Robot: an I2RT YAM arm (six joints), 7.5 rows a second.
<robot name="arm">
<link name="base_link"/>
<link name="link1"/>
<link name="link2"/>
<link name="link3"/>
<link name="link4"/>
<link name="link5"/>
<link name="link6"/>
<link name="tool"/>
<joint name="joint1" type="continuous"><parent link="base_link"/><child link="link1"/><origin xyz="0.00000 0.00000 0.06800" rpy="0.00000 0.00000 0.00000"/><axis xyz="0 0 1"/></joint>
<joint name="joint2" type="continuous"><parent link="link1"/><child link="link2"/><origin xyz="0.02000 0.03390 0.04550" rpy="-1.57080 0.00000 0.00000"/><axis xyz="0 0 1"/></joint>
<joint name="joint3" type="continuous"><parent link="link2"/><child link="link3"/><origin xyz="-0.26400 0.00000 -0.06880" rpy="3.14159 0.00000 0.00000"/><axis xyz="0 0 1"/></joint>
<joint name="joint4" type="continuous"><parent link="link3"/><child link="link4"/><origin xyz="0.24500 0.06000 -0.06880" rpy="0.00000 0.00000 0.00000"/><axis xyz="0 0 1"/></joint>
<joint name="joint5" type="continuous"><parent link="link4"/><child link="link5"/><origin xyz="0.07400 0.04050 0.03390" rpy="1.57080 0.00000 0.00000"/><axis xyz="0 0 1"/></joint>
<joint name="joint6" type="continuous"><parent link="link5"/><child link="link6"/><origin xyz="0.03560 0.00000 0.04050" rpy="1.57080 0.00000 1.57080"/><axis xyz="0 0 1"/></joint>
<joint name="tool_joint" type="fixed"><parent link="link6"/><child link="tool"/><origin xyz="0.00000 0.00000 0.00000" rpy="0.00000 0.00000 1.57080"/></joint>
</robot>
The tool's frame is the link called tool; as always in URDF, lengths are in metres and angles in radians. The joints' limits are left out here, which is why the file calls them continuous.
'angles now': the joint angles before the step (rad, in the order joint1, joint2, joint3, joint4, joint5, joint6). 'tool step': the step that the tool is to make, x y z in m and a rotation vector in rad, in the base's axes. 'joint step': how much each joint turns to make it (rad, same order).
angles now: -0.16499, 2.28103, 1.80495, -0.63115, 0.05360, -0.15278
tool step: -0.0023, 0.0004, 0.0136, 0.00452, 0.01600, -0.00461
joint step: 0.00006, -0.01589, 0.03156, -0.06424, 0.00041, 0.00501
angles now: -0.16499, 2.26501, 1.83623, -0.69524, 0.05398, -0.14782
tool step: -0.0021, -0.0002, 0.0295, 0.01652, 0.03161, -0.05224
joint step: -0.00028, -0.01068, 0.10681, -0.15450, 0.01149, 0.05197
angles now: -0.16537, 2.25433, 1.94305, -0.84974, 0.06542, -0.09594
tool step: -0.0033, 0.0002, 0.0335, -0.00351, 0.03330, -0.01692
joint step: 0.00038, 0.00007, 0.13842, -0.17153, 0.01488, 0.01259
